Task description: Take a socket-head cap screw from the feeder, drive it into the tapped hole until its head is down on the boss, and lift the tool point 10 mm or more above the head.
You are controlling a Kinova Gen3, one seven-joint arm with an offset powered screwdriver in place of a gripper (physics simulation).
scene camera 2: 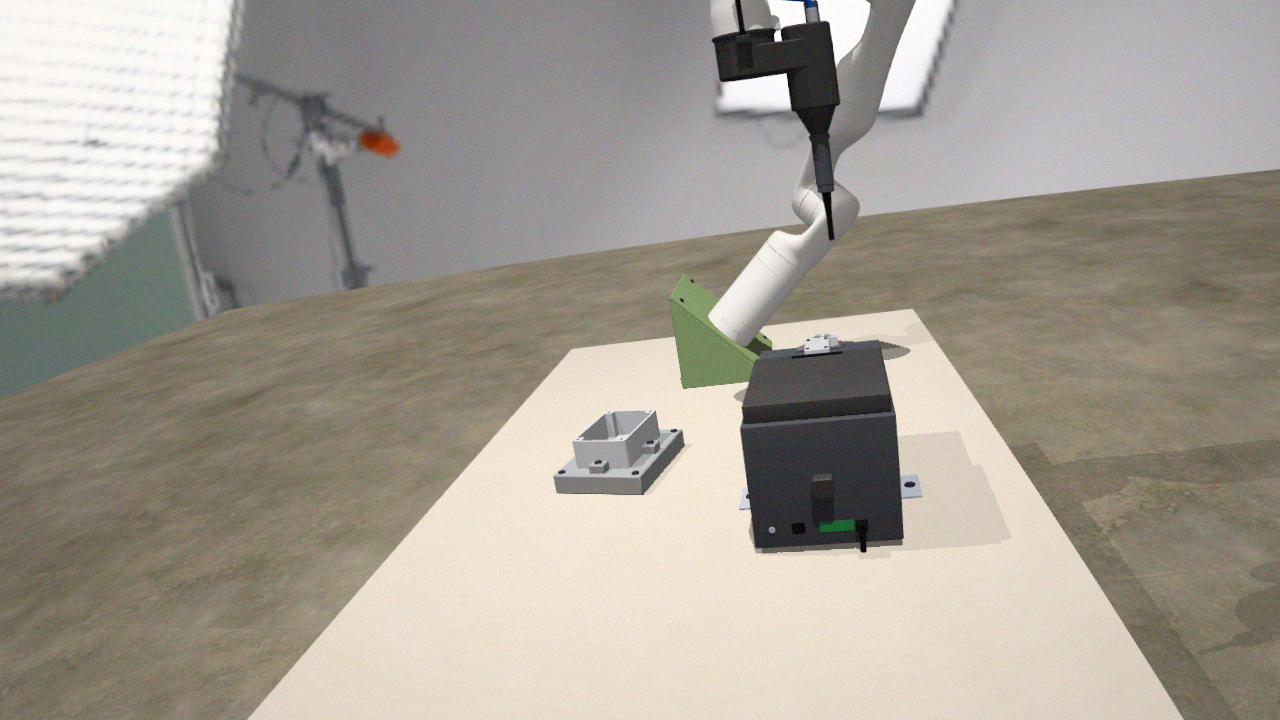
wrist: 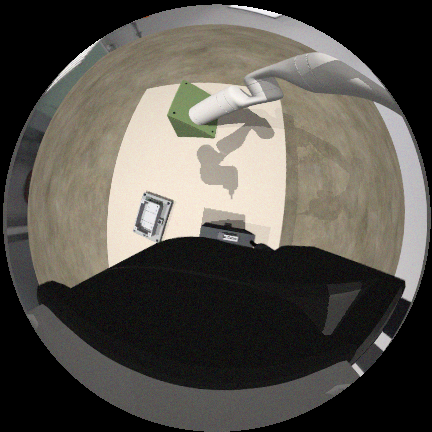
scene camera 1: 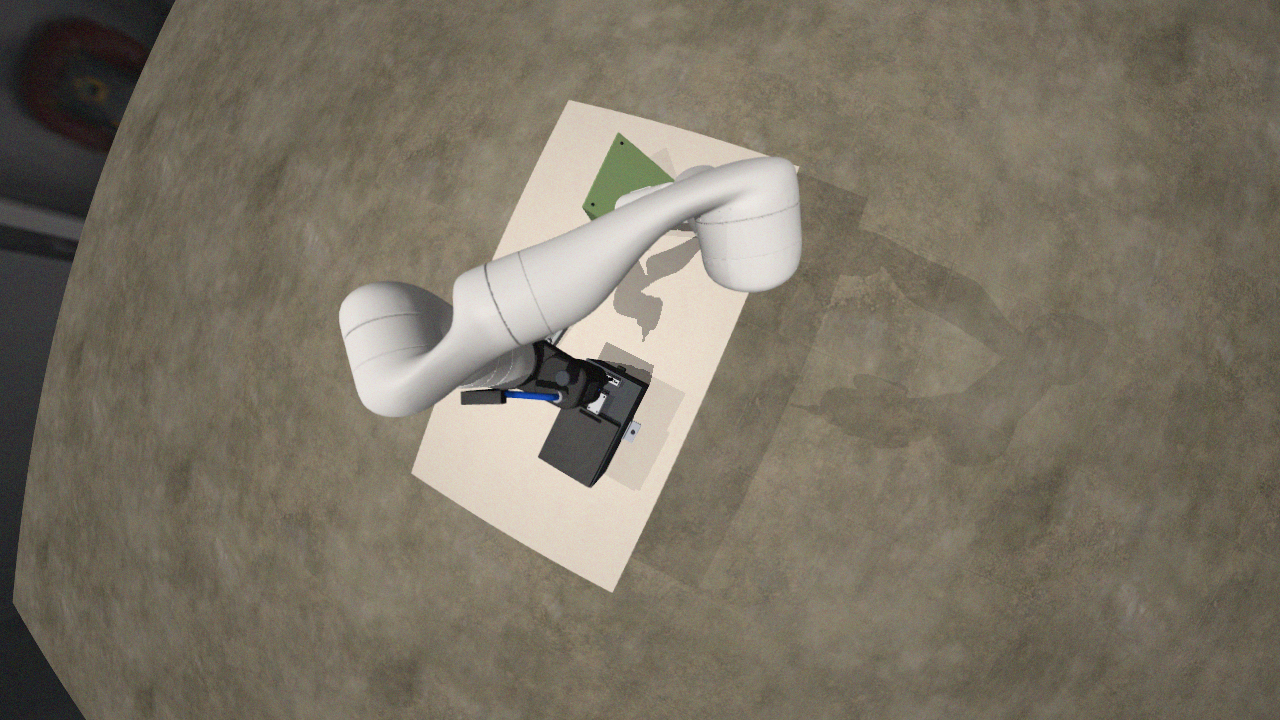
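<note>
My screwdriver [scene camera 2: 830,236] points steeply down, its bit tip in open air well above the black feeder [scene camera 1: 581,445] [scene camera 2: 819,465] [wrist: 210,232]. No screw shows on the bit, though the tip is small in view. The feeder's silver pick-up block [scene camera 1: 597,402] [scene camera 2: 818,343] sits at its top end; no single screw can be made out there. The grey housing [scene camera 2: 617,481] [wrist: 168,204] stands apart from the feeder, with small side bosses [scene camera 2: 597,467]; which hole is the tapped one I cannot tell. The arm covers most of the housing in scene camera 1.
The green wedge mount [scene camera 1: 617,174] [scene camera 2: 702,353] [wrist: 185,100] holds the arm base at the far end of the pale table top [scene camera 1: 519,510] [scene camera 2: 626,626] [wrist: 150,165]. The feeder has metal tabs [scene camera 1: 632,431] [scene camera 2: 910,486] sticking out at its sides. The white arm [scene camera 1: 572,277] [scene camera 2: 760,286] reaches overhead.
</note>
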